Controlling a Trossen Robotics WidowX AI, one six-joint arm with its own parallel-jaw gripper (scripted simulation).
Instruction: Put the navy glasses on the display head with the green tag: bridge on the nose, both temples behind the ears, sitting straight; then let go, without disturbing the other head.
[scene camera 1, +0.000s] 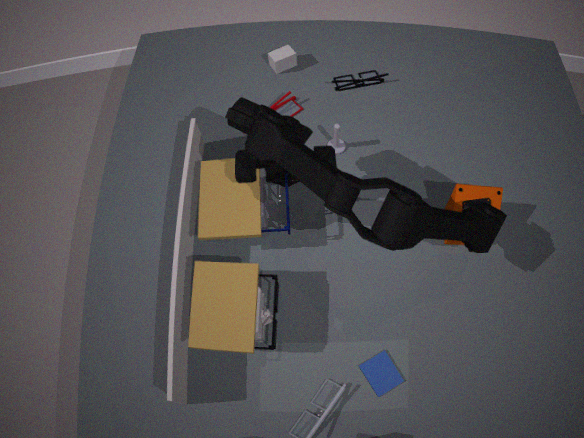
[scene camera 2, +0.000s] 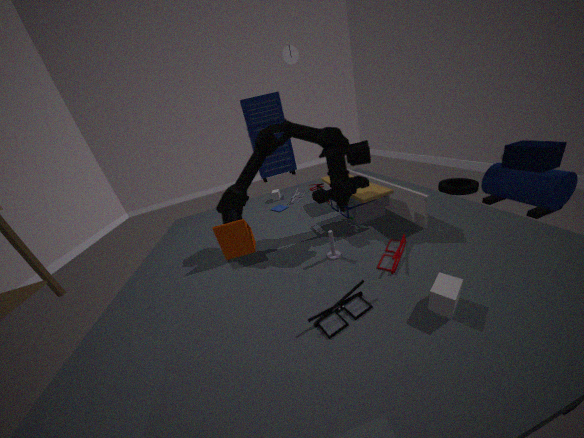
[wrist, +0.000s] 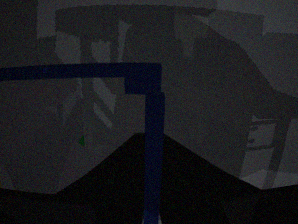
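Note:
A blue pad (scene camera 1: 382, 375) is there for me to see, though in the wrist view the pad is out of frame. I also see a white wall (scene camera 1: 178, 335), a display head (scene camera 1: 228, 313) and, in the other scene view, a display head (scene camera 2: 377, 208). Then there is my own gripper (scene camera 1: 286, 184), which I find again in scene camera 2, the gripper (scene camera 2: 344, 211), and in the wrist view, the gripper (wrist: 148, 144).

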